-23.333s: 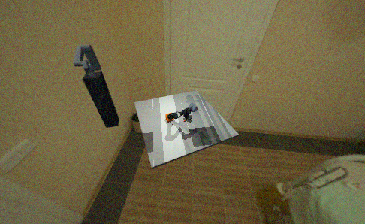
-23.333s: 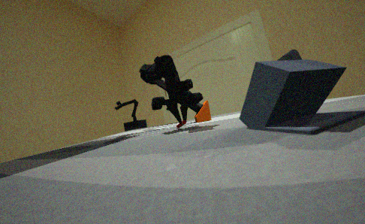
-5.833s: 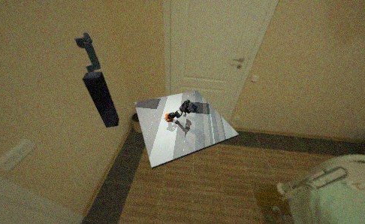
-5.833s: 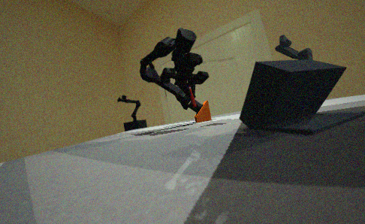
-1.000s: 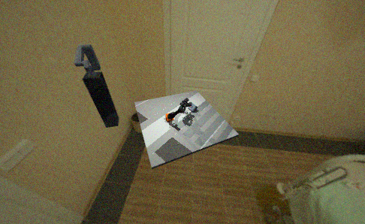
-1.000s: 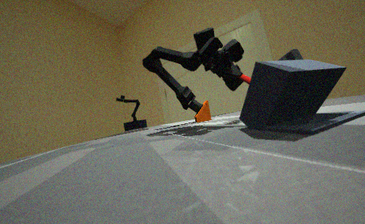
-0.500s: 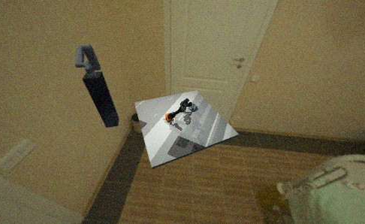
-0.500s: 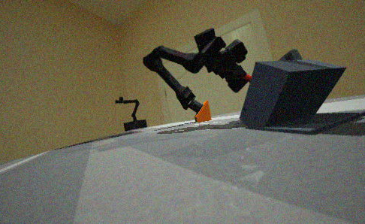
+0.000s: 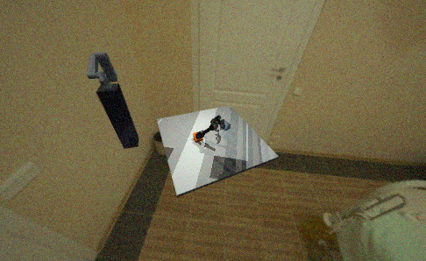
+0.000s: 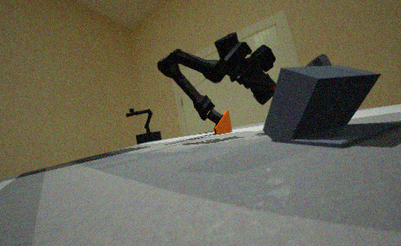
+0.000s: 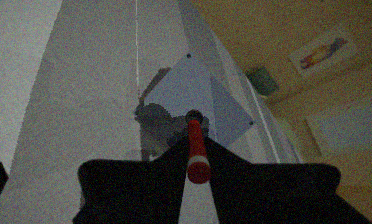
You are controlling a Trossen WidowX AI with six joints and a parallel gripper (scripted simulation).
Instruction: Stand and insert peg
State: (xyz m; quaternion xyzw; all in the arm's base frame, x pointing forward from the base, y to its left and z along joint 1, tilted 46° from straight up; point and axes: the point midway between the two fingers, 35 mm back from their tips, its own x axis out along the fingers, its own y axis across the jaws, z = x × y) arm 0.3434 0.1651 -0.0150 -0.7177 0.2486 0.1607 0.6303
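Now: gripper tip 70 mm short of the sloped panel, 20 mm to the right of it and 50 mm above it. The rest, counted from my gripper tip: red peg 10 mm behind, 10 mm to the right, 10 mm above.
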